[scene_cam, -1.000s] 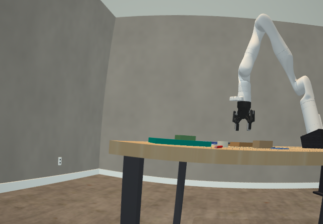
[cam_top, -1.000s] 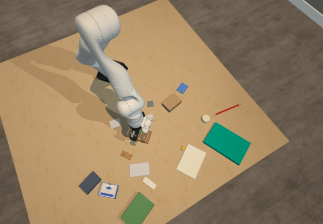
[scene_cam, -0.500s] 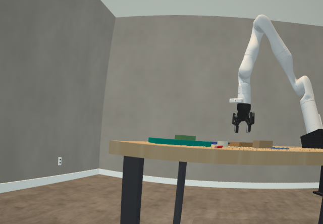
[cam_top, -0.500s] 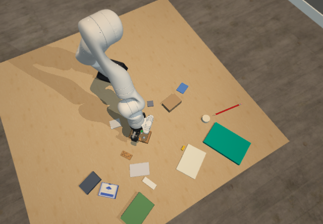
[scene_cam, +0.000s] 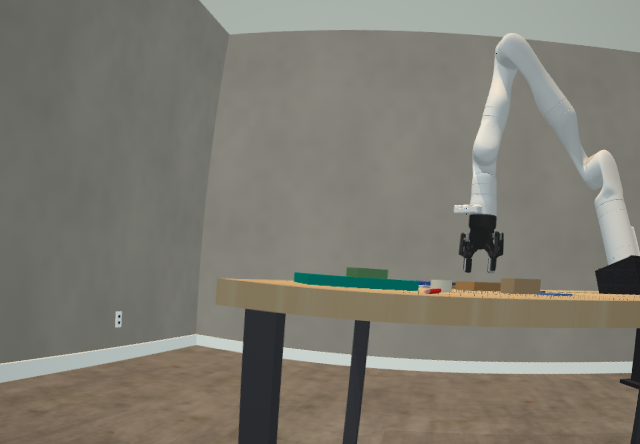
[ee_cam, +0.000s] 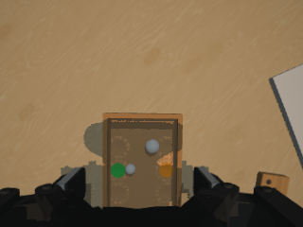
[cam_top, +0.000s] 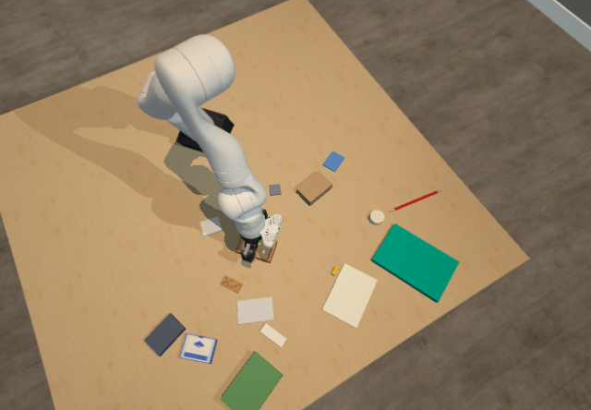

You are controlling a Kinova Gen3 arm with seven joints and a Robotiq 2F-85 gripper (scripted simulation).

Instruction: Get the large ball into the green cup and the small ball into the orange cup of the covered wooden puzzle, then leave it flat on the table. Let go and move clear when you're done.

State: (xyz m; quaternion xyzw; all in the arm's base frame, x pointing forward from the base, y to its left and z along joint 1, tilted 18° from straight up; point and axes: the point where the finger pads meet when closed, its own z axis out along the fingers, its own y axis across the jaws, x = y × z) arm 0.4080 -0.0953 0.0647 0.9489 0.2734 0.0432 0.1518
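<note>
The covered wooden puzzle lies 5 cm below my hand. Round my hand: grey square: 16 cm to the left, 11 cm behind, 5 cm below; then grey card: 13 cm ahead, 12 cm to the right, 5 cm below; then white card: 15 cm behind, 7 cm to the right, 5 cm below.
</note>
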